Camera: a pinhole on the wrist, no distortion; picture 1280 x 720 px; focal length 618.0 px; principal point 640.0 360.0 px. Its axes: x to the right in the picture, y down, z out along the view. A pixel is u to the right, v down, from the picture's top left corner.
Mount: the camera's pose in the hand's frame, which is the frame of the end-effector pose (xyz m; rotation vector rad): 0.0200 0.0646 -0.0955 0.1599 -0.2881 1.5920
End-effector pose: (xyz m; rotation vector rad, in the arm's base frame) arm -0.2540 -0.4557 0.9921 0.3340 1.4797 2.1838
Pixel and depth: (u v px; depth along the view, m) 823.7 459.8 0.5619
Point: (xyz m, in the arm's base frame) 0.0505 -0.1505 1.2451
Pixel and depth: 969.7 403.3 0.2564
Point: -0.1804 -0.3551 1.1791
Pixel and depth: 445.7 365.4 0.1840
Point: -0.2203 -0.3875 0.9772
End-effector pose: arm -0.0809 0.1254 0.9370 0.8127 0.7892 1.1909
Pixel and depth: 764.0 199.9 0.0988
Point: -0.0944 0.1708 0.9856
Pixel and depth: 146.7 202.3 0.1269
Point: -0.0400 0.1597 0.8742
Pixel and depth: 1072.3 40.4 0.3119
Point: 0.0977 0.2693 1.2234
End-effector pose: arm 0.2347 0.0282 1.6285 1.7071 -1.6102 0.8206
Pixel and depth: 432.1 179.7 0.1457
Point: 0.2604 -0.0299 1.6504
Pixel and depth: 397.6 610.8 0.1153
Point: 0.2451 0.0499 1.6025
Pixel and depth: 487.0 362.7 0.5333
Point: 0.4500 -0.2562 1.3821
